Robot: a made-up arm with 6 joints. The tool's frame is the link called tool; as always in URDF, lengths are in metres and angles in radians. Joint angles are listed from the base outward.
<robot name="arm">
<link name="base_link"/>
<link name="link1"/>
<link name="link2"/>
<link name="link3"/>
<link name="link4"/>
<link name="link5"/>
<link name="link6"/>
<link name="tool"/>
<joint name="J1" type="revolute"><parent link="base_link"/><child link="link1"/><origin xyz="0 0 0.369" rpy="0 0 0"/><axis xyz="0 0 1"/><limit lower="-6.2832" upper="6.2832"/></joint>
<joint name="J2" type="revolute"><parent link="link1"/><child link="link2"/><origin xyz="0 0 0" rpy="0 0 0"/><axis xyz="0 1 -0.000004"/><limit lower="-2.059" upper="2.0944"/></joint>
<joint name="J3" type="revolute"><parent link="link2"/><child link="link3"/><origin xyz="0.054 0 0.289" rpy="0 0 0"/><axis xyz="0 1 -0.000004"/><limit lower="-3.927" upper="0.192"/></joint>
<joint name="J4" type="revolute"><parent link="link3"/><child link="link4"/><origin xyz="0.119 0 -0.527" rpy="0 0 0"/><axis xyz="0 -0.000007 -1"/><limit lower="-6.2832" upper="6.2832"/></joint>
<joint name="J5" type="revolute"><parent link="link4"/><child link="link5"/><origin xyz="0 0 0" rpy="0 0 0"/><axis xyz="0 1 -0.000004"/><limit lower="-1.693" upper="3.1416"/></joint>
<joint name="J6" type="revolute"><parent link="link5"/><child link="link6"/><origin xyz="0.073 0 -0.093" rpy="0 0 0"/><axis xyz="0 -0.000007 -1"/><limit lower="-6.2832" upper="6.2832"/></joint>
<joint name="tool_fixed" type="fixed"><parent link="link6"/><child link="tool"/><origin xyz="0 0 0" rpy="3.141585 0 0"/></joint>
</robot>
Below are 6 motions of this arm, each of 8 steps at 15 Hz.
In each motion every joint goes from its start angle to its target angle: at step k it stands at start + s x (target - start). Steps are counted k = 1, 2, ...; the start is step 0. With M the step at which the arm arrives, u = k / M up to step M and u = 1 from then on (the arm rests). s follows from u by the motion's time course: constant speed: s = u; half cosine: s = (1 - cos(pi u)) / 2; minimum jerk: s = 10 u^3 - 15 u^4 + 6 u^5.
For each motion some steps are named. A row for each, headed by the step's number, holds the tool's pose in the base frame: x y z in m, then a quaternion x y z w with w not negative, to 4 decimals.
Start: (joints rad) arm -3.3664 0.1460 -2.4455 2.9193 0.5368 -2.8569
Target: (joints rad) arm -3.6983 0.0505 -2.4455 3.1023 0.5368 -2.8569
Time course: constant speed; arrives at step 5
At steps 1, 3, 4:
1: -0.4702 0.1438 1.1633 0.0156 -0.1527 -0.0753 0.9853
3: -0.4196 0.1912 1.1814 -0.0105 -0.1278 -0.1132 0.9853
4: -0.3925 0.2108 1.1900 -0.0218 -0.1143 -0.1319 0.9844

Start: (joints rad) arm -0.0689 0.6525 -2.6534 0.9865 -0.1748 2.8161
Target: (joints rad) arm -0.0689 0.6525 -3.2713 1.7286 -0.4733 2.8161
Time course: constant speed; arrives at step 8
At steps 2, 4, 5, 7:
2: 0.6248 -0.1297 1.0260 0.2793 0.3386 0.2898 0.8505
4: 0.5536 -0.1350 1.0680 0.3151 0.2377 0.3681 0.8418
5: 0.5175 -0.1364 1.0842 0.3296 0.1899 0.4080 0.8300
7: 0.4453 -0.1362 1.1082 0.3512 0.1018 0.4882 0.7924

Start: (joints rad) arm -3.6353 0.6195 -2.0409 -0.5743 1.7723 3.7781
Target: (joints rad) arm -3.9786 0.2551 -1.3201 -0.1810 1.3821 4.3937
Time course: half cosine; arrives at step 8
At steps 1, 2, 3, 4, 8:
1: -0.6616 0.4309 0.5112 -0.7882 0.5241 -0.1456 0.2880
2: -0.6417 0.4473 0.4959 -0.7709 0.5593 -0.1424 0.2695
3: -0.6094 0.4689 0.4728 -0.7395 0.6131 -0.1387 0.2409
4: -0.5681 0.4896 0.4455 -0.6931 0.6772 -0.1359 0.2062
8: -0.4482 0.5179 0.3738 -0.5205 0.8349 -0.1364 0.1156

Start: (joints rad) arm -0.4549 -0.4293 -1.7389 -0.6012 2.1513 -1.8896
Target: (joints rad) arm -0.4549 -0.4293 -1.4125 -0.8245 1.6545 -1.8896
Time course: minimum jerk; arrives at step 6
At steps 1, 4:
1: 0.2988 -0.2211 0.9711 0.8259 0.5043 -0.2278 0.1078
4: 0.3829 -0.2693 0.8895 0.7603 0.5321 -0.3101 0.2066

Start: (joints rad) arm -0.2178 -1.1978 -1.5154 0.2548 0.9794 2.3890
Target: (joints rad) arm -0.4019 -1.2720 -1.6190 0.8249 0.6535 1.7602
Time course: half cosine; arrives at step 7
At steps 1, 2, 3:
1: -0.0636 0.0246 1.1431 -0.2099 0.5965 -0.2503 0.7331
2: -0.0837 0.0324 1.1484 -0.2271 0.5577 -0.2678 0.7521
3: -0.1129 0.0441 1.1544 -0.2458 0.4992 -0.2959 0.7764

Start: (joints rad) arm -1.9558 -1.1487 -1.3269 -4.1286 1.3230 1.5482
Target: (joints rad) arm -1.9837 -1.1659 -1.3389 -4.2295 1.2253 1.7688
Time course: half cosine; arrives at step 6
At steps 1, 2, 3, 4, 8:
1: 0.0494 -0.0380 1.1229 -0.2016 0.4445 -0.4197 0.7653
2: 0.0490 -0.0368 1.1233 -0.1842 0.4512 -0.4146 0.7685
3: 0.0484 -0.0350 1.1238 -0.1602 0.4590 -0.4079 0.7728
4: 0.0478 -0.0330 1.1243 -0.1360 0.4655 -0.4014 0.7770
8: 0.0471 -0.0310 1.1248 -0.1118 0.4706 -0.3950 0.7810

